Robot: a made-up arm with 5 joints. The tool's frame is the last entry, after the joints. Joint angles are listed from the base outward. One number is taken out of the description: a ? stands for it. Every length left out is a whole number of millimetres.
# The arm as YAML. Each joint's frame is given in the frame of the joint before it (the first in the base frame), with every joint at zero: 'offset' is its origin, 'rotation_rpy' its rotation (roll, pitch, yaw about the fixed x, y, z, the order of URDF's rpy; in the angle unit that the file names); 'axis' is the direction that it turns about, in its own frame. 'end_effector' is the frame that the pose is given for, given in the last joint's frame.
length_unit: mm
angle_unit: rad
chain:
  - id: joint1
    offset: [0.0, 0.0, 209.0]
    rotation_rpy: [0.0, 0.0, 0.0]
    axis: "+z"
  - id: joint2
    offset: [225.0, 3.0, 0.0]
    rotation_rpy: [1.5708, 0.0, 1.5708]
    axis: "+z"
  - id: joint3
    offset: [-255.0, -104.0, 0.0]
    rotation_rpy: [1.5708, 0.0, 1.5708]
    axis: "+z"
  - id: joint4
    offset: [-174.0, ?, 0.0]
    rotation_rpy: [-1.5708, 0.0, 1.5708]
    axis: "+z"
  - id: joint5
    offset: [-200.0, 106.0, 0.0]
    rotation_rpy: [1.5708, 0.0, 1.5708]
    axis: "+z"
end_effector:
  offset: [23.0, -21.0, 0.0]
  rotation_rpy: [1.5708, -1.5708, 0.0]
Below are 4 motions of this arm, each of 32 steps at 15 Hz.
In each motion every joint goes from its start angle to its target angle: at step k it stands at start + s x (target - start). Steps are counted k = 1, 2, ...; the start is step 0. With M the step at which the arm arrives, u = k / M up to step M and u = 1 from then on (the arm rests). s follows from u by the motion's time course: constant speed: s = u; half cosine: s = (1 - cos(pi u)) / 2; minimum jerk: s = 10 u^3 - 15 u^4 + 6 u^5.
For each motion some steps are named. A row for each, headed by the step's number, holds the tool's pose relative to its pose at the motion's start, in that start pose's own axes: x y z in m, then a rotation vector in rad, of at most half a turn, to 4 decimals.
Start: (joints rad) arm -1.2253 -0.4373 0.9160 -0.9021 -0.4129
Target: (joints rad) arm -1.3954 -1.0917 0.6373 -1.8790 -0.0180
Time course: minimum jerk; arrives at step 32
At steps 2, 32:
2: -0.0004 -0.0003 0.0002 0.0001 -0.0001 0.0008
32: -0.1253 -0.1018 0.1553 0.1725 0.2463 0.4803

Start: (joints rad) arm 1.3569 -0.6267 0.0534 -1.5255 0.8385
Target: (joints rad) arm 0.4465 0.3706 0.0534 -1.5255 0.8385
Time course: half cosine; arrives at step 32
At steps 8, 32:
8: 0.0023 -0.0258 -0.1182 0.0770 -0.1777 0.0397
32: 0.2665 -0.0233 -0.5716 0.1649 -1.3076 0.1255

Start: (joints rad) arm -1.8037 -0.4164 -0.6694 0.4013 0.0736
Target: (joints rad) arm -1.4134 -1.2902 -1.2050 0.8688 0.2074
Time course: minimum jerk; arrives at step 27
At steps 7, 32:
7: 0.0428 0.0084 0.0054 0.0028 -0.0906 0.0487
32: 0.3186 0.2317 0.1053 0.3485 -0.7382 0.5446

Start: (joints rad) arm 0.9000 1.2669 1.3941 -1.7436 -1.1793
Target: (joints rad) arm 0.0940 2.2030 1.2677 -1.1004 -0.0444
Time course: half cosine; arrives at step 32
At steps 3, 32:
3: 0.0035 -0.0053 -0.0049 0.0040 -0.0067 -0.0028
32: 0.2649 -0.3224 0.0381 0.2331 -0.3350 0.1235

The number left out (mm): 82.0
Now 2 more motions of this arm.
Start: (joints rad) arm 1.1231 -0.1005 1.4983 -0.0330 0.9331
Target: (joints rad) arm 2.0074 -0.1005 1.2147 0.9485 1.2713
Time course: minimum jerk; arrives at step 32
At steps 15, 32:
15: -0.0079 0.1455 -0.0466 -0.2043 -0.4390 -0.0039
32: 0.0427 0.2432 -0.1767 -0.3239 -0.9522 0.3084

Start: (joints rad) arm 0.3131 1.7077 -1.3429 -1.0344 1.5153
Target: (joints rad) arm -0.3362 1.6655 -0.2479 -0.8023 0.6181
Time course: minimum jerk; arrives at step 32
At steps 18, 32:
18: 0.0327 -0.0151 0.0262 -0.3077 -0.0448 -0.1590
32: 0.0523 0.0186 0.0462 -0.5184 -0.0067 -0.2945

